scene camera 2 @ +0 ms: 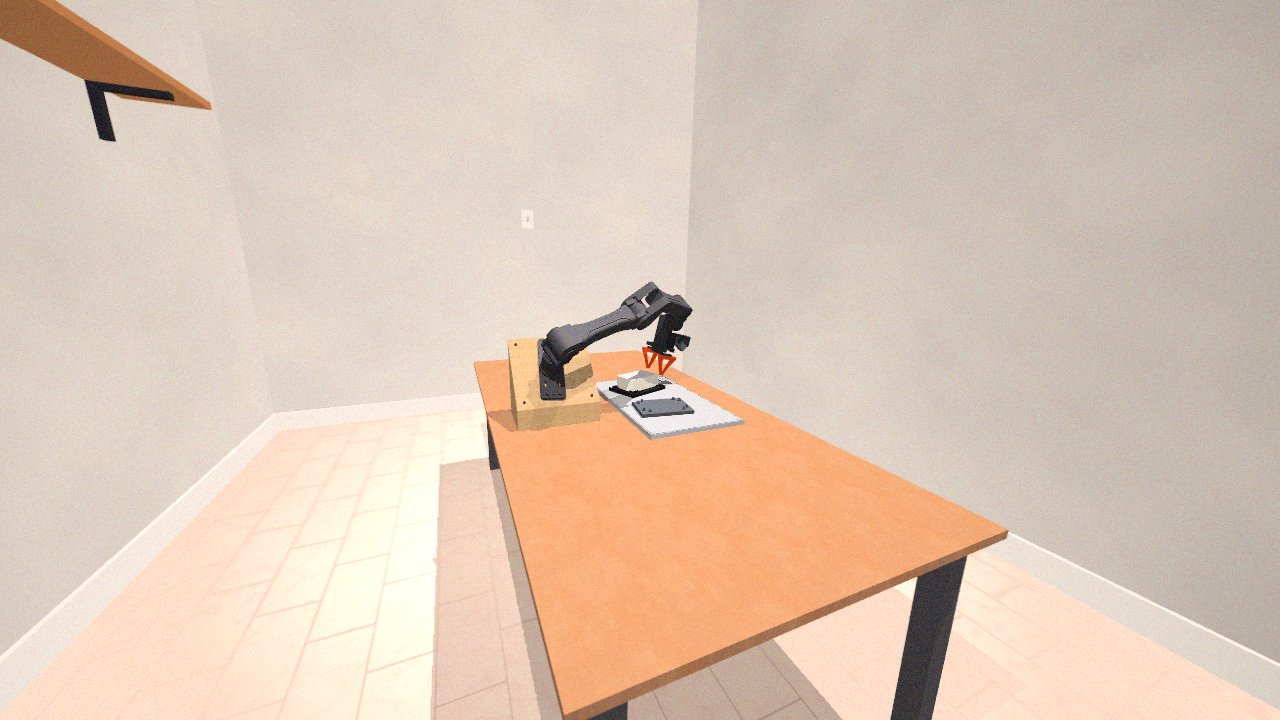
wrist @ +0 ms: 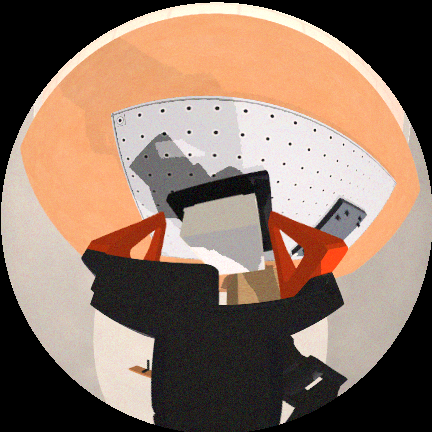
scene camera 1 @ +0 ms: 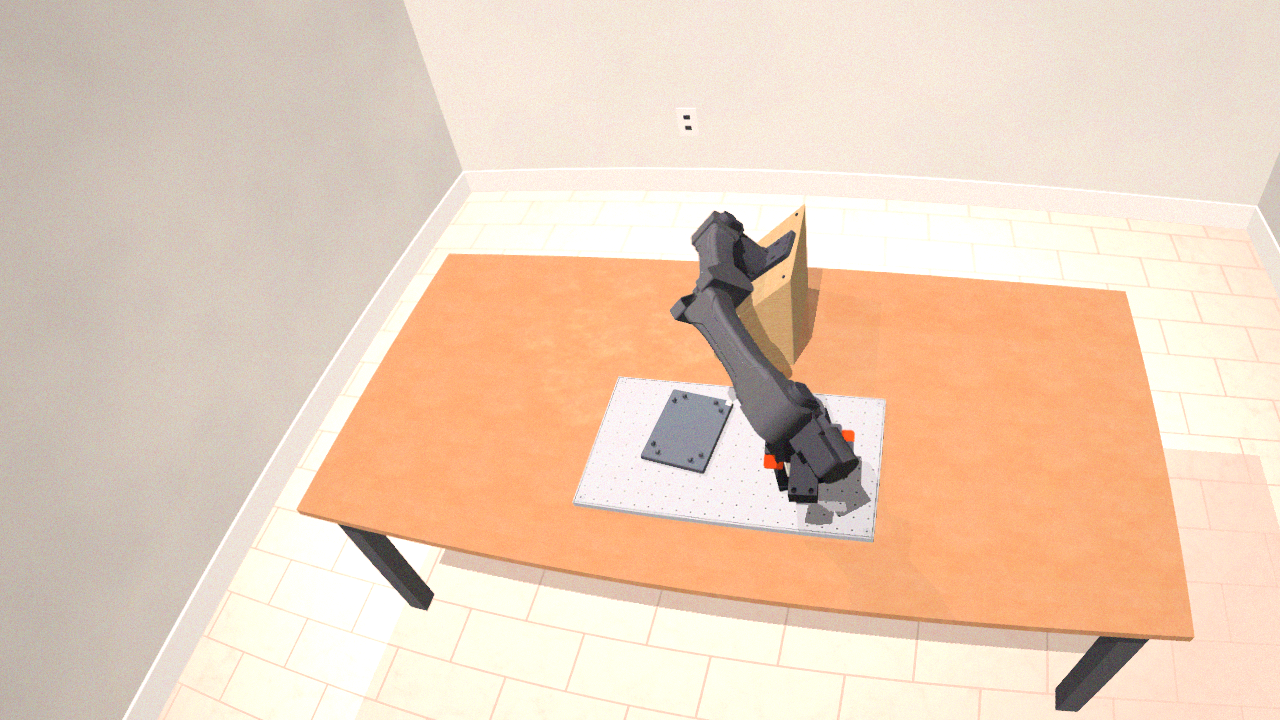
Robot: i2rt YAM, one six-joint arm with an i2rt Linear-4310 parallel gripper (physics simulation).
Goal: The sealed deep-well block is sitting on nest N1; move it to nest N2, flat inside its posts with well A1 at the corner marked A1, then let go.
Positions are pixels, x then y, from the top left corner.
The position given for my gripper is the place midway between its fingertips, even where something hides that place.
My gripper (scene camera 2: 654, 371) is open, holding nothing. Also in view: a white block (wrist: 225, 233).
